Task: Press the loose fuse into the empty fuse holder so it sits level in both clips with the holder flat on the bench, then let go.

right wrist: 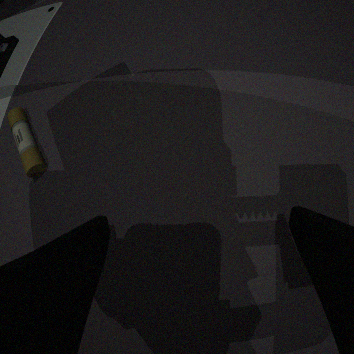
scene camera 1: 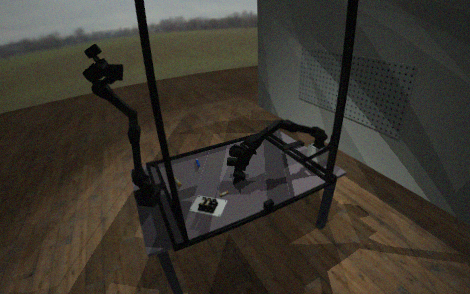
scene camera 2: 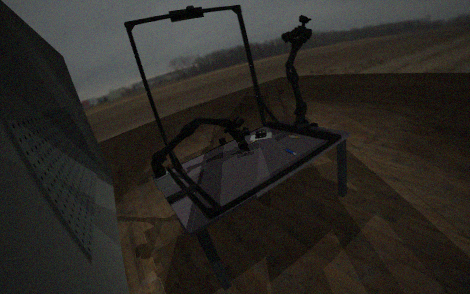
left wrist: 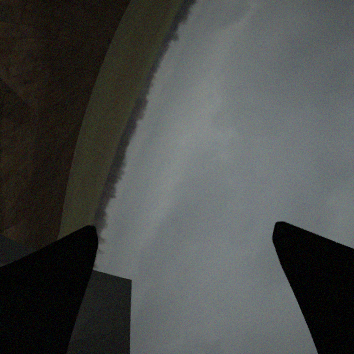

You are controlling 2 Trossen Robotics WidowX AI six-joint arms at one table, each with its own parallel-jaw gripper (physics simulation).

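Frame: origin at the left arm's base, x left, y back, z up, level; metres.
Where they show: left gripper, fingertip midpoint: (scene camera 1: 105, 60) (scene camera 2: 310, 25) (left wrist: 187, 235); right gripper, fingertip midpoint: (right wrist: 201, 222) (scene camera 1: 233, 180) (scene camera 2: 248, 148); left arm's base, link origin: (scene camera 1: 147, 193) (scene camera 2: 301, 121); right arm's base, link origin: (scene camera 1: 318, 145) (scene camera 2: 160, 174).
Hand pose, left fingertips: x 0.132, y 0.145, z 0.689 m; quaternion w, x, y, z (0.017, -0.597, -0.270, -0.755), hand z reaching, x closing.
Note:
Things, the pixels of their top centre, and the offset from my left fingertips. "spot": a spot on its surface instead.
- loose fuse, top centre: (right wrist: 17, 137) (scene camera 1: 223, 192) dz -0.727, dx -0.033, dy -0.546 m
- black fuse holder, surface spot: (right wrist: 6, 51) (scene camera 2: 263, 136) spot: dz -0.733, dx -0.095, dy -0.462 m
- blue cylinder, top centre: (scene camera 2: 288, 149) (scene camera 1: 198, 163) dz -0.728, dx +0.239, dy -0.323 m
- yellowish piece, top centre: (scene camera 1: 177, 180) (scene camera 2: 293, 135) dz -0.721, dx +0.038, dy -0.249 m
- dark frame with tall posts, surface spot: (scene camera 1: 155, 95) spot: dz -0.080, dx -0.377, dy -0.445 m
The loose fuse (scene camera 1: 224, 193) (right wrist: 27, 143), with brass-coloured ends and a pale printed middle, lies on the bench beside the white plate (scene camera 1: 195, 208) (scene camera 2: 254, 138) (right wrist: 36, 31). The black fuse holder (scene camera 1: 208, 204) (scene camera 2: 260, 134) (right wrist: 6, 51) is on that plate; its clips are too small and dark to tell apart. My right gripper (scene camera 1: 239, 186) (scene camera 2: 245, 148) (right wrist: 201, 222) is open and empty, low above the bench; in the right wrist view the fuse is off to its upper left. My left gripper (scene camera 1: 103, 73) (scene camera 2: 297, 35) (left wrist: 187, 235) is open and empty, raised high, far from the holder.
A blue cylinder (scene camera 1: 197, 163) (scene camera 2: 290, 151) and a yellowish piece (scene camera 1: 179, 183) (scene camera 2: 294, 136) lie elsewhere on the bench. A dark frame with tall posts (scene camera 1: 155, 95) (scene camera 2: 248, 55) surrounds the bench. A small black block (scene camera 1: 269, 204) is at its edge.

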